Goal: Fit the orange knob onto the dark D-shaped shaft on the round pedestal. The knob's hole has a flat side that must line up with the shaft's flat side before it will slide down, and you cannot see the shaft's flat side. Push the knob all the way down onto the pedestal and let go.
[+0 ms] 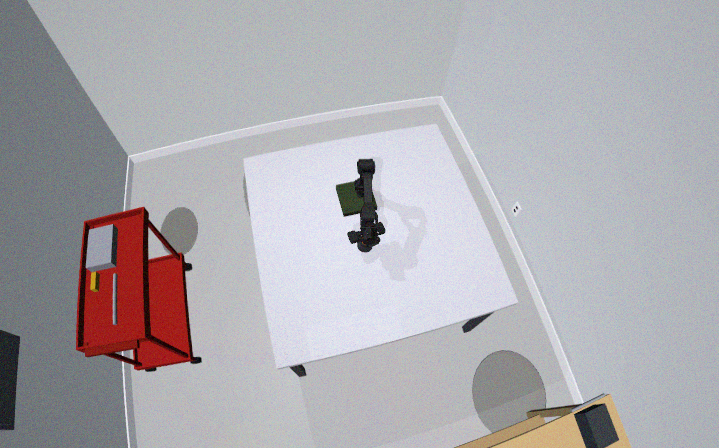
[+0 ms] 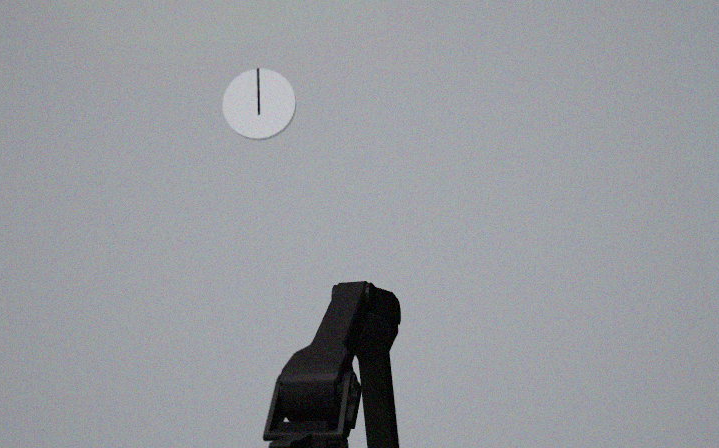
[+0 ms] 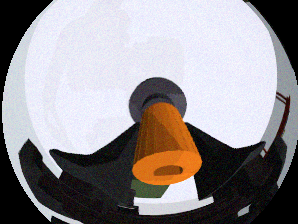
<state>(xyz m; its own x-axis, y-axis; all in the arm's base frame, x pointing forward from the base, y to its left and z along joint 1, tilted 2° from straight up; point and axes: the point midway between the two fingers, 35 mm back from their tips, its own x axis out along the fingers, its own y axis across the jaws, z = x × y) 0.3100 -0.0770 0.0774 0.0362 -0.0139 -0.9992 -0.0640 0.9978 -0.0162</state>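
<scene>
Now: the orange knob 20 mm above my gripper tip. The rest, counted from my gripper tip: dark round pedestal 40 mm below.
</scene>
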